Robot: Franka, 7 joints.
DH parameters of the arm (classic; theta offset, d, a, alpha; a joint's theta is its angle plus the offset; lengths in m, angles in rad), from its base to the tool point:
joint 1: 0 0.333 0 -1.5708
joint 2: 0 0 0 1.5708
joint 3: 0 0.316 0.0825 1.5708
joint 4: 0 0 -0.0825 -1.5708
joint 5: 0 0.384 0 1.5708
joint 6: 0 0 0.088 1.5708
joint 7: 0 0.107 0 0
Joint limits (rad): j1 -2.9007..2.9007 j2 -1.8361..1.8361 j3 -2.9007..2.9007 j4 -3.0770..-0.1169 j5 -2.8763..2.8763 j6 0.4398..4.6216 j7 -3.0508..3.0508
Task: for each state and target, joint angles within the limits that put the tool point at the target. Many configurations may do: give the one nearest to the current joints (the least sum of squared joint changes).
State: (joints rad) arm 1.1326 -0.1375 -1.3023 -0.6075 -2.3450 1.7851 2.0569
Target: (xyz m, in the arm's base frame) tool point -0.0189 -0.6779 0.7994
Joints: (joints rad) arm 1.0585 -0.8042 -1.5650 -0.7844 -2.2277 1.6067 2.0569
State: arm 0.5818 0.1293 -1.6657 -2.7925 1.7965 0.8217 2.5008
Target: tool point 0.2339 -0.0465 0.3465
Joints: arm 0.7054 -0.1706 -1.4776 -3.0558 1.6207 0.5339 2.5008
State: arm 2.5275 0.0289 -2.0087 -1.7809 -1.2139 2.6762 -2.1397
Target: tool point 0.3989 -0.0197 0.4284
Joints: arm 2.4072 0.6441 -2.4291 -2.6579 -1.1982 2.3920 -2.1397
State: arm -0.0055 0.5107 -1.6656 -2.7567 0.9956 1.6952 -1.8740
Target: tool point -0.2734 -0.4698 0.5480
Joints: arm -0.3124 0.4280 -2.0239 -2.0101 1.0806 1.9630 -1.8740
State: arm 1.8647 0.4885 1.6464 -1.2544 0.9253 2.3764 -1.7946
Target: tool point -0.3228 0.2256 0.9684
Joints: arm 1.3293 0.9282 2.3338 -1.2983 0.9326 1.9637 -1.7946
